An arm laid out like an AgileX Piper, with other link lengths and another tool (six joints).
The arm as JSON. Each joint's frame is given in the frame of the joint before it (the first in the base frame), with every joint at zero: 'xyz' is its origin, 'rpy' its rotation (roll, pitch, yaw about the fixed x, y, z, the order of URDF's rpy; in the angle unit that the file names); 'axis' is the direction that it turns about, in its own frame. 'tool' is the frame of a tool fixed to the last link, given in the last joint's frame.
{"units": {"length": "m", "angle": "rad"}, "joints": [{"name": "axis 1", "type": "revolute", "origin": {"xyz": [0.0, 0.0, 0.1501], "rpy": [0.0, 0.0, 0.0]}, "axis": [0.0, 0.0, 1.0]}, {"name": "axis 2", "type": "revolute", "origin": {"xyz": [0.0, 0.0, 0.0], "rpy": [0.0, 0.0, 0.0]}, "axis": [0.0, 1.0, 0.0]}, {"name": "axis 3", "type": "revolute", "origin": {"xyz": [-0.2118, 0.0, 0.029], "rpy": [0.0, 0.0, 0.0]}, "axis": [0.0, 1.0, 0.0]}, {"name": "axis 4", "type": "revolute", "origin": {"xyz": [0.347, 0.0, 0.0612], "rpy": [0.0, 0.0, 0.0]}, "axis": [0.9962, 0.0, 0.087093]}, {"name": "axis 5", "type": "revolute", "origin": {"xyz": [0.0, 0.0, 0.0], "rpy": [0.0, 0.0, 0.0]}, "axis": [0.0, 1.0, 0.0]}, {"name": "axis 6", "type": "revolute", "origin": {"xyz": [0.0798, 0.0, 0.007], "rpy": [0.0, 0.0, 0.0]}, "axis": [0.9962, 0.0, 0.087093]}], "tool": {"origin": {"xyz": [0.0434, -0.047, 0.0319], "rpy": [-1.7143, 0.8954, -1.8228]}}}
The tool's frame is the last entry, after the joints.
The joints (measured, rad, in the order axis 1, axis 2, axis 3, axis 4, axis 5, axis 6), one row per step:
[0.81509 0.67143 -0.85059 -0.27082 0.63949 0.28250]
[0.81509 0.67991 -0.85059 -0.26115 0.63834 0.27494]
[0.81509 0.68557 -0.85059 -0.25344 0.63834 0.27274]
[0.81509 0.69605 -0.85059 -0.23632 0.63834 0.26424]
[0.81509 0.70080 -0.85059 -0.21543 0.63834 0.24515]
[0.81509 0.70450 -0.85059 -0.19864 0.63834 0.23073]
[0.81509 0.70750 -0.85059 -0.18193 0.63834 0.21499]
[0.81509 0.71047 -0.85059 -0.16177 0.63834 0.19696]
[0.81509 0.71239 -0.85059 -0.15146 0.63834 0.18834]
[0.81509 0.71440 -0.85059 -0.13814 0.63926 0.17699]
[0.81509 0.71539 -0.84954 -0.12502 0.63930 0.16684]
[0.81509 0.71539 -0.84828 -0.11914 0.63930 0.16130]
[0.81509 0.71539 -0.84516 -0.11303 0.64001 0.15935]
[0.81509 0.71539 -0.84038 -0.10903 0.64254 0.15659]
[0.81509 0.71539 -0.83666 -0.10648 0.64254 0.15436]
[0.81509 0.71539 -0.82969 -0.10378 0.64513 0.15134]
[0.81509 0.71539 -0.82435 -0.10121 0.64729 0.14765]
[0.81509 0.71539 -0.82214 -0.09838 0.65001 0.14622]
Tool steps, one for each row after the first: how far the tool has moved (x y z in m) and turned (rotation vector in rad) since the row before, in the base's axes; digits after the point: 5 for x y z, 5 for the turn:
[0.00126 0.00233 -0.00273 -0.00467 0.00752 0.00543]
[0.00080 0.00147 -0.00213 -0.00064 0.00806 0.00273]
[0.00137 0.00298 -0.00394 -0.00250 0.01442 0.00728]
[0.00023 0.00242 -0.00195 -0.00341 0.00702 0.01209]
[0.00014 0.00189 -0.00156 -0.00185 0.00601 0.00939]
[0.00001 0.00180 -0.00127 -0.00221 0.00462 0.00990]
[-0.00012 0.00203 -0.00134 -0.00135 0.00558 0.01160]
[0.00000 0.00109 -0.00083 -0.00050 0.00344 0.00570]
[-0.00010 0.00129 -0.00102 -0.00102 0.00460 0.00734]
[-0.00020 0.00116 -0.00110 0.00033 0.00454 0.00695]
[-0.00012 0.00052 -0.00067 -0.00074 0.00164 0.00352]
[-0.00003 0.00050 -0.00177 0.00000 0.00578 0.00203]
[0.00009 0.00045 -0.00260 -0.00444 0.00619 0.00171]
[0.00011 0.00039 -0.00175 -0.00249 0.00299 0.00146]
[0.00021 0.00050 -0.00354 -0.00711 0.00665 0.00156]
[0.00013 0.00043 -0.00270 -0.00614 0.00474 0.00188]
[-0.00004 0.00019 -0.00144 -0.00258 0.00455 0.00091]

